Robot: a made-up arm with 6 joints.
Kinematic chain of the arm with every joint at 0, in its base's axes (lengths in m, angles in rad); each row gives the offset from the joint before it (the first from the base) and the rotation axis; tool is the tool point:
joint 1: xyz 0 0 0.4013 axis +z
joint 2: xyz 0 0 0 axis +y
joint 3: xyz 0 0 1.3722 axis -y
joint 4: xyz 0 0 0 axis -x
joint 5: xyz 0.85 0 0 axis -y
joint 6: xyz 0 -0.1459 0 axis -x
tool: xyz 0 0 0
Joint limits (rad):
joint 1: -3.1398..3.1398
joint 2: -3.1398..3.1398
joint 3: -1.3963..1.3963
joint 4: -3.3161..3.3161
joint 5: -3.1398..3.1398
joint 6: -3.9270..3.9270
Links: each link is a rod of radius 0.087 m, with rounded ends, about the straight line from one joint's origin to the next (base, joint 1, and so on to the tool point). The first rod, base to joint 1, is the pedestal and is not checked.
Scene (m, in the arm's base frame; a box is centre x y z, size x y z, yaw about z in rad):
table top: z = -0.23
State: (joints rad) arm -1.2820 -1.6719 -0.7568 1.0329 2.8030 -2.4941
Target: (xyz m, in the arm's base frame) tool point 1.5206 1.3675 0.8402
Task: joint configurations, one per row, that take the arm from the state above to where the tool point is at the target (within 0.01 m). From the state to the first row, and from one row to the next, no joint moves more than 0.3 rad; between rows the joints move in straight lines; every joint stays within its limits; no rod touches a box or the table.
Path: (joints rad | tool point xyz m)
1: -1.5125 -1.6655 -0.4707 1.0682 2.8030 -2.4941 | -0.1385 1.1668 1.1091
2: -1.7429 -1.6591 -0.1846 1.1036 2.8030 -2.4941 | 0.1775 1.4051 1.1389
3: -1.9734 -1.6527 0.1015 1.1389 2.8030 -2.4941 | 0.5914 1.5447 1.1006
4: -2.2039 -1.6463 0.3877 1.1742 2.8030 -2.4941 | 1.0600 1.5397 0.9981
5: -2.4344 -1.6399 0.6738 1.2096 2.8030 -2.4941 | 1.5206 1.3675 0.8403

